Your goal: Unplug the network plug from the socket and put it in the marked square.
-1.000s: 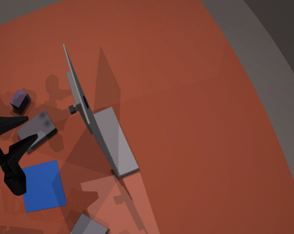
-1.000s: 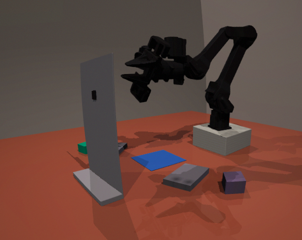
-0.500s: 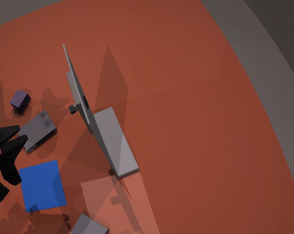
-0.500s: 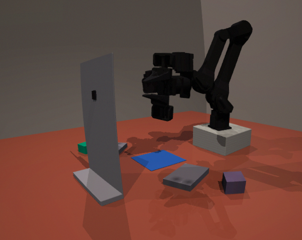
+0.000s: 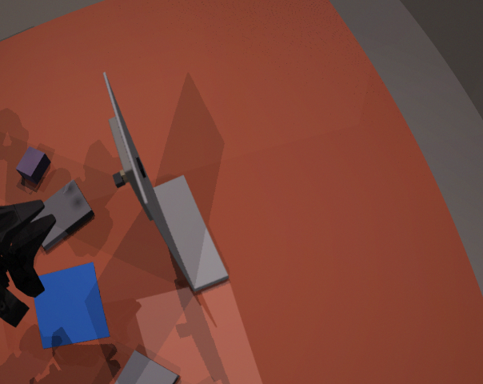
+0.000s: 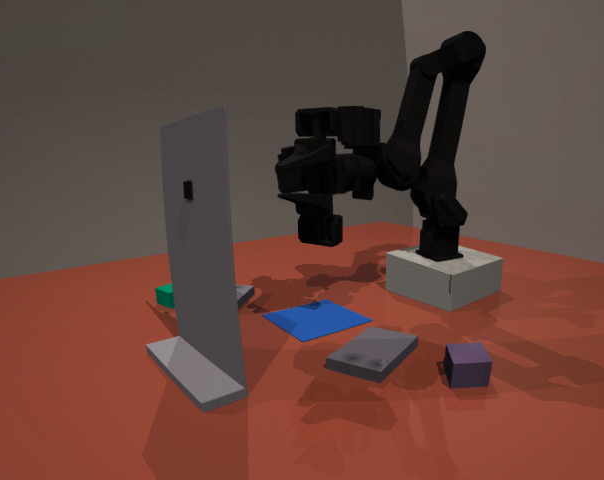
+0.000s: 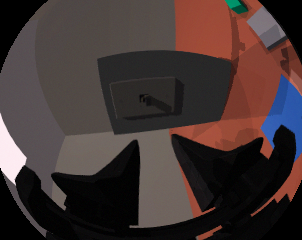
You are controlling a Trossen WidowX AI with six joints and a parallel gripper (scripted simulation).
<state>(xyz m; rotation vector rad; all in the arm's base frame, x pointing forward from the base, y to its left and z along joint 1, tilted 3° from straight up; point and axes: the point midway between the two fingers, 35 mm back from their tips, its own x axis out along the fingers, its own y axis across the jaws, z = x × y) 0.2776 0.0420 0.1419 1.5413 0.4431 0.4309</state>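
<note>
My gripper tip is now 10 cm short of the network plug and 3 cm to the right of it. The rest, counted from my gripper tip: grey upright panel 12 cm ahead, 8 cm below, 4 cm to the left; blue marked square 21 cm below, 7 cm behind, 6 cm to the right; purple cube 19 cm to the left, 19 cm below, 14 cm behind.
</note>
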